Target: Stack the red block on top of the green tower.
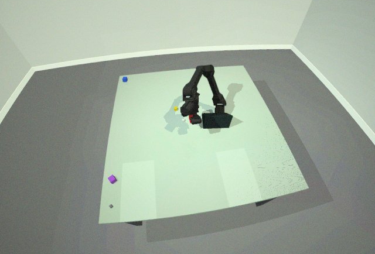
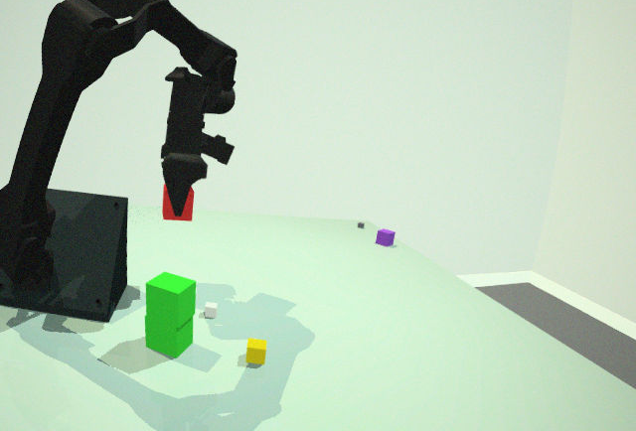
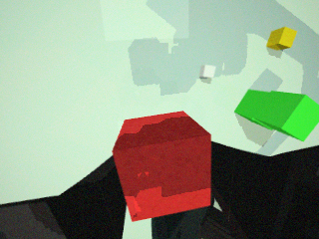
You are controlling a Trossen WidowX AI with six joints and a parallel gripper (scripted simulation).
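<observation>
Right now my gripper tip is 6 cm short of the white cube, 9 cm to the left of it and 12 cm above it. Round my gripper tip: yellow cube: 10 cm ahead, 21 cm to the right, 12 cm below; purple cube: 55 cm ahead, 32 cm to the left, 11 cm below; red block: 2 cm above.
</observation>
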